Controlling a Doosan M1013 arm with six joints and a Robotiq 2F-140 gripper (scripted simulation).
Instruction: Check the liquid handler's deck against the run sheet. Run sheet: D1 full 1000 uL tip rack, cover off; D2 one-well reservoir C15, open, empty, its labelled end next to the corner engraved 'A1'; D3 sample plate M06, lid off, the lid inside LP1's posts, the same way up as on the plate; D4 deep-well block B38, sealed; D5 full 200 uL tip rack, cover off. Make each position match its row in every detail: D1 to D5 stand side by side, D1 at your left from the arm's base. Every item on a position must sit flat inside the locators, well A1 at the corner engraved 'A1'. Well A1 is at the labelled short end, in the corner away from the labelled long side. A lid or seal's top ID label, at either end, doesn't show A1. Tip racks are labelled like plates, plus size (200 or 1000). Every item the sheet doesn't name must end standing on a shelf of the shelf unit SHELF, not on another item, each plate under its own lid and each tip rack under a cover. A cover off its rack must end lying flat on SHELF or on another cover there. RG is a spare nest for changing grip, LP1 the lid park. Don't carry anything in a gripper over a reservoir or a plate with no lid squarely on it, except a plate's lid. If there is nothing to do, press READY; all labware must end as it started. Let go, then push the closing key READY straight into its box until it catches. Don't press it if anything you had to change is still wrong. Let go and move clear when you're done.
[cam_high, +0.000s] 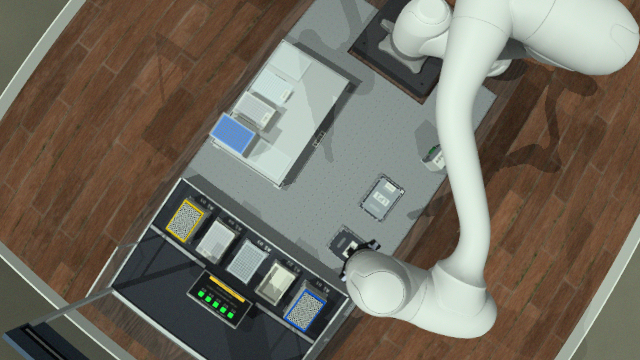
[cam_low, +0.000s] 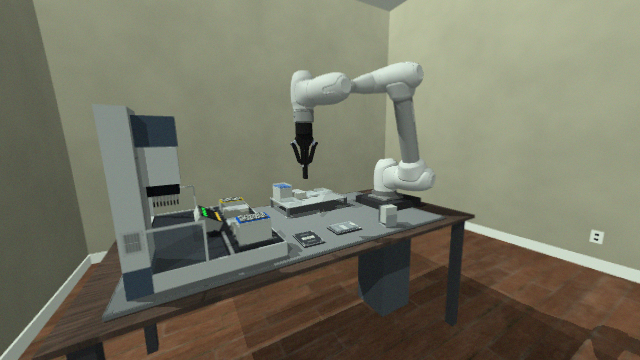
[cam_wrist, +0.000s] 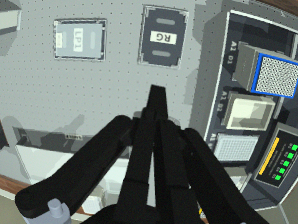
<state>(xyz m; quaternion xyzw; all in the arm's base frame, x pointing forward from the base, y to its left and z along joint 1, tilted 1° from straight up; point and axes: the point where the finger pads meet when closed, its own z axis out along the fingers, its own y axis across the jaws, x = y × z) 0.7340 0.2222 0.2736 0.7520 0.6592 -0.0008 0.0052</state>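
My gripper is now 430 mm past the ready box, 250 mm above it and 80 mm to the right of it. Round my hand: clear lid: 300 mm below, 200 mm behind, 20 mm to the left; blue-rimmed tip rack: 250 mm ahead, 190 mm below, 10 mm to the left; RG nest: 310 mm below, 40 mm to the left, 10 mm ahead.
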